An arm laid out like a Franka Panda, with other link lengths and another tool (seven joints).
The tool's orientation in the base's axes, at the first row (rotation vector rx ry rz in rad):
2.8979, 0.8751, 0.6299
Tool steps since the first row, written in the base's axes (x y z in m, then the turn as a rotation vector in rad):
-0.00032, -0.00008, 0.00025, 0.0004, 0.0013, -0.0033
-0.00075, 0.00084, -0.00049, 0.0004, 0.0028, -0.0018
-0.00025, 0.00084, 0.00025, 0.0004, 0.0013, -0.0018
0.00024, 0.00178, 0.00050, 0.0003, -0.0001, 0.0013
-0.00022, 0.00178, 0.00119, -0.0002, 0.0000, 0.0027
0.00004, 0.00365, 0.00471, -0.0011, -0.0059, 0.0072
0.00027, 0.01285, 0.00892, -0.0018, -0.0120, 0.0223
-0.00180, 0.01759, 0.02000, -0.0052, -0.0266, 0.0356
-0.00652, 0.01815, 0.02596, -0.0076, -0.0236, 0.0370
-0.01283, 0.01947, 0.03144, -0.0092, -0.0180, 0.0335
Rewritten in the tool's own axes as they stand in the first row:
-0.00019, -0.00006, -0.00036, -0.0002, -0.0014, 0.0033
-0.00029, -0.00117, 0.00021, 0.0012, -0.0024, 0.0020
0.00036, -0.00079, -0.00027, 0.0003, -0.0012, 0.0019
0.00133, -0.00129, -0.00024, 0.0007, 0.0005, -0.0011
0.00123, -0.00141, -0.00105, 0.0008, 0.0003, -0.0026
0.00373, -0.00228, -0.00405, -0.0014, 0.0055, -0.0074
0.01043, -0.00919, -0.00718, 0.0004, 0.0127, -0.0220
0.01549, -0.01245, -0.01782, -0.0052, 0.0254, -0.0365
0.01441, -0.01441, -0.02511, -0.0049, 0.0218, -0.0385
0.01237, -0.01792, -0.03253, -0.0044, 0.0157, -0.0356

